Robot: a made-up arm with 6 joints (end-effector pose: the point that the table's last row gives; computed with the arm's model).
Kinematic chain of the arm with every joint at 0, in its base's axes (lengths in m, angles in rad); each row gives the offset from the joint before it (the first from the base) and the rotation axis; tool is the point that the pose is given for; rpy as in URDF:
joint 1: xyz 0 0 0.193 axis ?
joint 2: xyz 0 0 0 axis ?
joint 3: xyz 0.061 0 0.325 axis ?
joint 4: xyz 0.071 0 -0.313 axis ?
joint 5: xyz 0 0 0 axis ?
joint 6: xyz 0.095 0 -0.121 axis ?
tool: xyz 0 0 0 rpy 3.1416 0 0
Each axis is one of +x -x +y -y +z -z.
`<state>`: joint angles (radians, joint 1 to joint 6).
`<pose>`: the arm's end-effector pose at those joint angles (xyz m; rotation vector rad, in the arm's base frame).
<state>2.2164 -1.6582 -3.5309 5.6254 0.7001 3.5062</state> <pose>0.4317 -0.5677 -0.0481 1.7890 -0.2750 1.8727</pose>
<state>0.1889 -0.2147 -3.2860 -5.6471 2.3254 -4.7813</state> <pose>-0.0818 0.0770 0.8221 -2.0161 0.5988 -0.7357</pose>
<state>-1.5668 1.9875 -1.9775 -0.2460 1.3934 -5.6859</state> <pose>-0.0240 -0.2401 -0.4219 -1.2091 1.7198 1.6604</pose>
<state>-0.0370 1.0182 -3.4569 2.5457 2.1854 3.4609</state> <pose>0.3678 0.0727 0.6846 1.7640 -1.2120 -2.1258</pose>
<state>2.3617 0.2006 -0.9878 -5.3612 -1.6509 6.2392</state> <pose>-0.2002 0.3247 0.4507 -1.0887 -0.3182 -1.1317</pose>
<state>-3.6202 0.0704 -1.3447 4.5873 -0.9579 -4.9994</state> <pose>-0.4168 0.0445 0.4734 0.5743 -1.7580 0.2886</pose>
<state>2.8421 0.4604 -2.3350 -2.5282 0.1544 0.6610</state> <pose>-0.6080 0.1424 0.5999 0.9117 -1.0445 -1.9372</pose>
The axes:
joint 1: +z
joint 2: +y
joint 3: +y
joint 4: -z
joint 5: +y
joint 6: -z

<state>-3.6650 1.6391 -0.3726 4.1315 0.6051 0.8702</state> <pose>0.0873 -0.0594 -0.0927 -1.1435 1.8753 -0.5386</pose>
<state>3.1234 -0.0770 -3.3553 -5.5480 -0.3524 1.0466</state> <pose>0.2397 0.0835 0.8508 0.3257 0.6036 1.7387</pose>
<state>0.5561 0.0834 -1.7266 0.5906 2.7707 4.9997</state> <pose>0.2369 0.2340 0.4899 -0.8915 -1.8918 0.9977</pose>
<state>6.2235 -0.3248 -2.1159 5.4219 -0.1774 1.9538</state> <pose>0.1155 0.0804 0.9319 -0.6692 0.2520 -1.9887</pose>
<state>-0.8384 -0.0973 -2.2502 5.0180 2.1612 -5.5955</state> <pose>0.0538 -0.2787 0.7676 0.7924 -2.0278 0.0991</pose>
